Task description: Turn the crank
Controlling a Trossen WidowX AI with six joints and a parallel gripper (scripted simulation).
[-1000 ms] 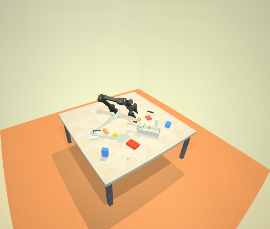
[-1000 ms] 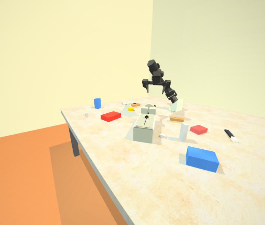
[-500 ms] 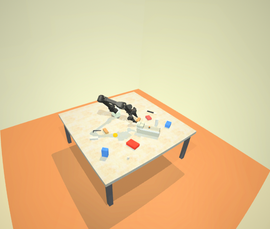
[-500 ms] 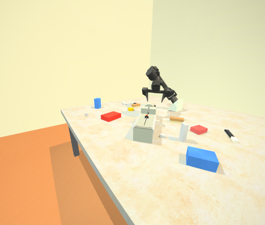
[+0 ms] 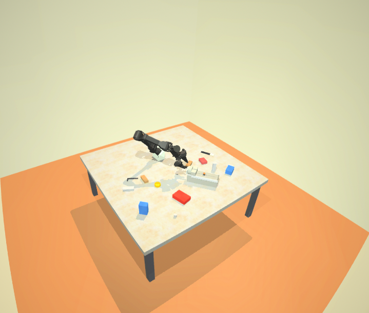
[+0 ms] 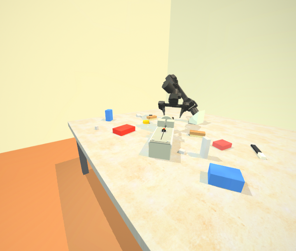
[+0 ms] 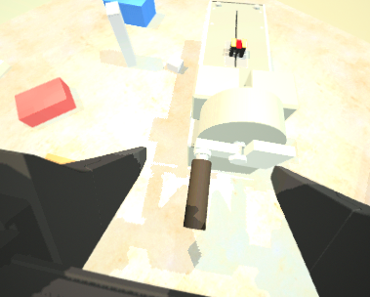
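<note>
Right now my gripper tip is 20 mm above the crank and 10 mm to the left of it. Also, from my gripper tip: brown crank handle: 20 mm below, 20 mm behind, 10 mm to the right; then red pointer: 140 mm ahead, 80 mm to the left, 30 mm below; then yellow disc: 280 mm to the right, 100 mm below, 20 mm behind.
</note>
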